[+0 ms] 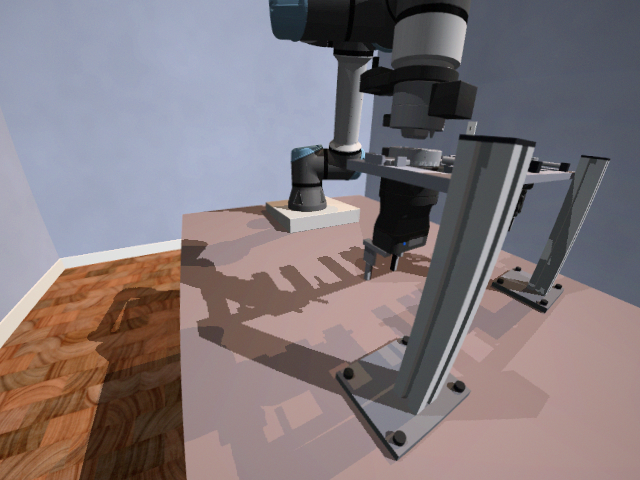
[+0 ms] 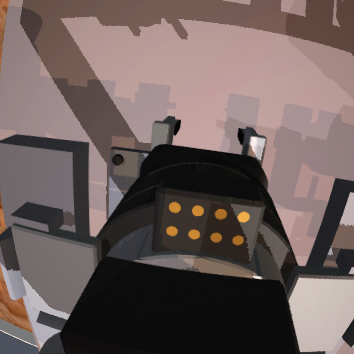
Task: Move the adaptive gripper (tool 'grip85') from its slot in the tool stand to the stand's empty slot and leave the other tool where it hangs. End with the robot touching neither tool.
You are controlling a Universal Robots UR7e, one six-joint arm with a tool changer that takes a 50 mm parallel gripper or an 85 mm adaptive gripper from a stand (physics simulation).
Scene:
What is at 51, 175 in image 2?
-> A tool stand.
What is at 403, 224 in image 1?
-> A hanging tool.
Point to a hanging tool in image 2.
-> At 196, 209

